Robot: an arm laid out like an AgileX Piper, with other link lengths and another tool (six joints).
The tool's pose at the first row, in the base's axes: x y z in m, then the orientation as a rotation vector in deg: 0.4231 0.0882 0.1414 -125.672 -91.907 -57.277
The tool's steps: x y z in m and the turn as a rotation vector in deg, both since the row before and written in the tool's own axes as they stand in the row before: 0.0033 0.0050 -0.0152 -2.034 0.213 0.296; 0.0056 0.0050 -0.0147 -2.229 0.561 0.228; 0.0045 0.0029 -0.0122 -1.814 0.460 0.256; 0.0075 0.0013 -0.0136 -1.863 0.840 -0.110; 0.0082 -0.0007 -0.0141 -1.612 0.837 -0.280; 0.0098 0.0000 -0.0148 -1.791 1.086 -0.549; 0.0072 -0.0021 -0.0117 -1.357 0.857 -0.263; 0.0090 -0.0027 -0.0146 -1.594 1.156 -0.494; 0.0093 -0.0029 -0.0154 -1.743 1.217 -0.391; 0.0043 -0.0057 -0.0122 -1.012 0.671 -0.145; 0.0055 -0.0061 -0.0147 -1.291 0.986 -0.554; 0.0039 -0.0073 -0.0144 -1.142 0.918 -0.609; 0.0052 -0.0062 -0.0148 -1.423 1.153 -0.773; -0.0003 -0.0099 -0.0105 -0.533 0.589 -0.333; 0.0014 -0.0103 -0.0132 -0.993 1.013 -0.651
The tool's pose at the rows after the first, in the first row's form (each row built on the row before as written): 0.4224 0.0803 0.1557 -126.979 -91.110 -59.469; 0.4217 0.0744 0.1711 -128.047 -90.182 -62.221; 0.4195 0.0699 0.1834 -128.928 -89.301 -64.455; 0.4153 0.0675 0.1982 -129.273 -88.710 -67.206; 0.4088 0.0662 0.2131 -129.344 -88.375 -69.746; 0.4023 0.0654 0.2296 -129.117 -88.233 -72.785; 0.3949 0.0653 0.2414 -128.956 -87.891 -75.085; 0.3852 0.0652 0.2558 -128.494 -87.661 -77.975; 0.3744 0.0650 0.2705 -128.059 -87.194 -81.055; 0.3626 0.0644 0.2783 -127.859 -86.809 -82.789; 0.3488 0.0635 0.2879 -127.281 -86.755 -85.219; 0.3340 0.0623 0.2953 -126.641 -86.838 -87.442; 0.3195 0.0612 0.3039 -125.789 -86.936 -90.224; 0.3051 0.0606 0.3041 -125.263 -86.982 -91.412; 0.2885 0.0599 0.3065 -124.345 -87.120 -93.559
